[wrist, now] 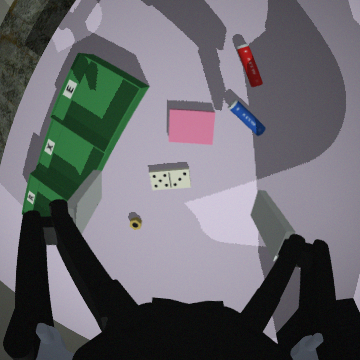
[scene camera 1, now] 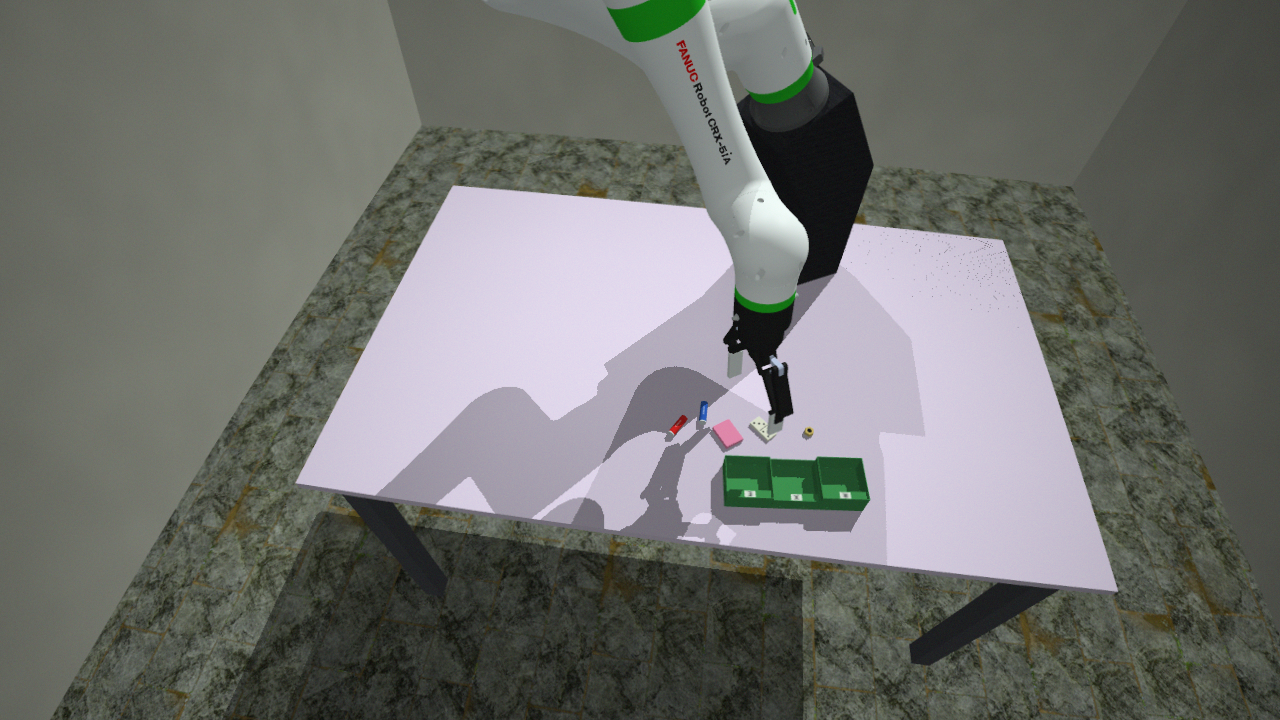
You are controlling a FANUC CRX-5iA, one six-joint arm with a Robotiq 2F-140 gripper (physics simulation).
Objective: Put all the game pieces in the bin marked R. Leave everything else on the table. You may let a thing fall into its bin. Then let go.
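Frame: origin at the arm's base, x ahead, y left, z up, level; millimetres.
Seen in the pictures: gripper, fingertip midpoint: (wrist: 179,194) (scene camera 1: 753,402); arm's base, link origin: (scene camera 1: 789,100).
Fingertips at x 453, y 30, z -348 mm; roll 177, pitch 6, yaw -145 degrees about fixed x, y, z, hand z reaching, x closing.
Observation:
Pixels of each thing's middle, then the offset from my fingertips to it. "spot": a spot on its surface instead.
- white domino with black dots, body centre: (wrist: 169,178) (scene camera 1: 763,428) dx -4, dy +33, dz -88 mm
- bin marked R, surface spot: (wrist: 49,192) spot: dx +113, dy +185, dz -85 mm
- E, surface spot: (wrist: 100,95) spot: dx +129, dy +11, dz -85 mm
- pink block, body centre: (wrist: 191,126) (scene camera 1: 727,433) dx +24, dy -35, dz -87 mm
- blue battery, body centre: (wrist: 246,116) (scene camera 1: 703,413) dx -12, dy -88, dz -85 mm
- red battery, body centre: (wrist: 249,64) (scene camera 1: 677,426) dx +29, dy -133, dz -85 mm
- small brass nut, body centre: (wrist: 135,222) (scene camera 1: 809,431) dx -16, dy +122, dz -88 mm
A white domino with black dots (scene camera 1: 759,428) (wrist: 170,179) lies flat on the table. My gripper (scene camera 1: 754,394) (wrist: 179,194) is open and empty, above the table. In the scene view one fingertip partly covers the domino. In the wrist view the domino lies a little beyond the gap between the finger pads. The bin marked R (scene camera 1: 842,478) (wrist: 49,192) is the right-hand compartment of a green three-part box in the scene view. In the wrist view it is at the lower left, partly behind the left finger, and the part of its inside that shows holds no piece.
The bins marked X (wrist: 75,146) and E (wrist: 100,95) adjoin bin R. A pink block (scene camera 1: 726,433) (wrist: 191,127), a blue battery (scene camera 1: 702,412) (wrist: 247,118), a red battery (scene camera 1: 677,425) (wrist: 250,65) and a small brass nut (scene camera 1: 808,431) (wrist: 135,223) lie around the domino.

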